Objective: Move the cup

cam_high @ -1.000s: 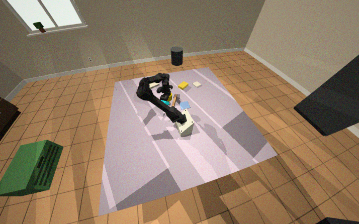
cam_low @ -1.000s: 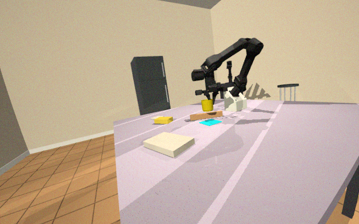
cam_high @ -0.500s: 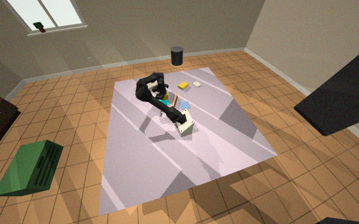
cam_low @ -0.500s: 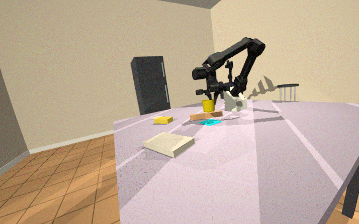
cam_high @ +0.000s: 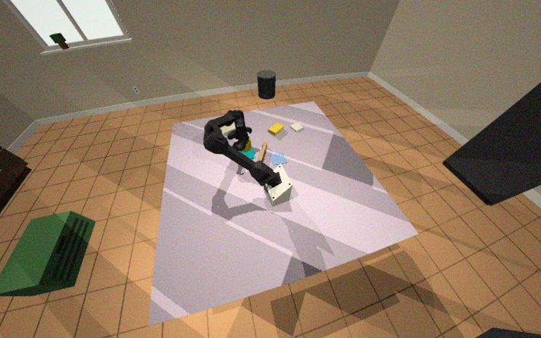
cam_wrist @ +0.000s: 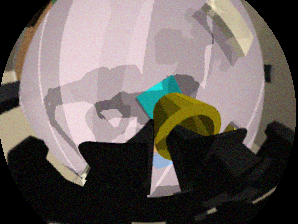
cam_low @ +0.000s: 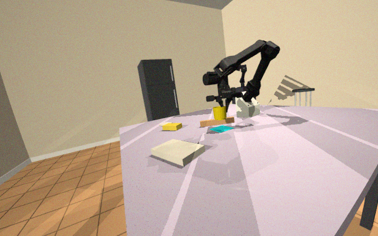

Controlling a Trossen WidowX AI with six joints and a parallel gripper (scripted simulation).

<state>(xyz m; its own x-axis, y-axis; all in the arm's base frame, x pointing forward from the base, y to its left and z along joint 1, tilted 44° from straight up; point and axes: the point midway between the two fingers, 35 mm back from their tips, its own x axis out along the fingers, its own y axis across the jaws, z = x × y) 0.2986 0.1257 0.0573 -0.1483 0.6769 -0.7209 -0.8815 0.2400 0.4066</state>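
Right now my gripper tip is 2 cm short of the teal pad, 1 cm to the left of it and 10 cm above it. Also, from my gripper tip: wooden bar 2 cm behind, 11 cm to the right, 8 cm below; yellow cup 2 cm ahead, 1 cm to the right; light blue pad 6 cm behind, 21 cm to the right, 10 cm below.
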